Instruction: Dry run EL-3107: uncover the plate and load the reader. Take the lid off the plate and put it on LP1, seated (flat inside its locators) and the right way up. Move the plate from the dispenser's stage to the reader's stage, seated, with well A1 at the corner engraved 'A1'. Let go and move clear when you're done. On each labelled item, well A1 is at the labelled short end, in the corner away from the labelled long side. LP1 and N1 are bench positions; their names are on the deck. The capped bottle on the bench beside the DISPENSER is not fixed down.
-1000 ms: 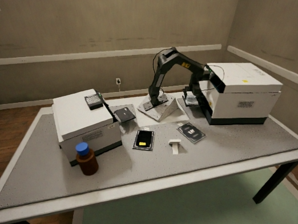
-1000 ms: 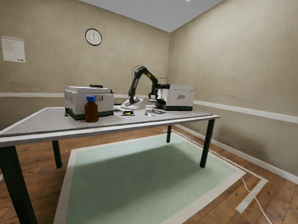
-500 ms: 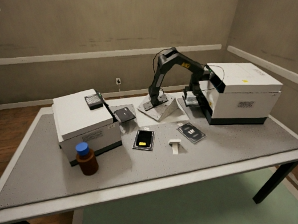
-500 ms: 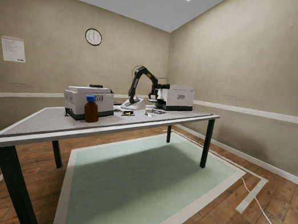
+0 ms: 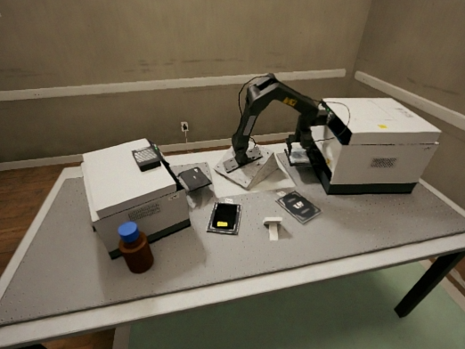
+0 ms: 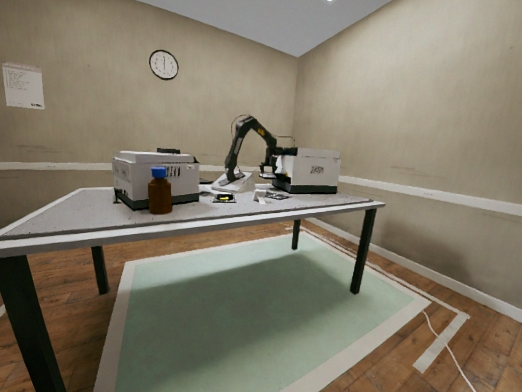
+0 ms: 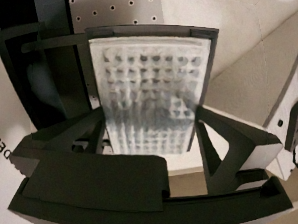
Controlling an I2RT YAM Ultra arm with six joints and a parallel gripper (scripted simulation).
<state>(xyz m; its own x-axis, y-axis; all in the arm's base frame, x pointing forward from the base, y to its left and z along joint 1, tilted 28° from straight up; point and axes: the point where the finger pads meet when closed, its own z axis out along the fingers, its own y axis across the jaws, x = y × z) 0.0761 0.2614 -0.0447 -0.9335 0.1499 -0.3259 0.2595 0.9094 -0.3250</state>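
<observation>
Right now the clear well plate is right at my hand. Round my hand: lid: 43 cm to the right, 20 cm ahead, 9 cm below; then brown capped bottle: 77 cm to the right, 32 cm ahead; then LP1 pad: 43 cm to the right, 20 cm ahead, 11 cm below.
</observation>
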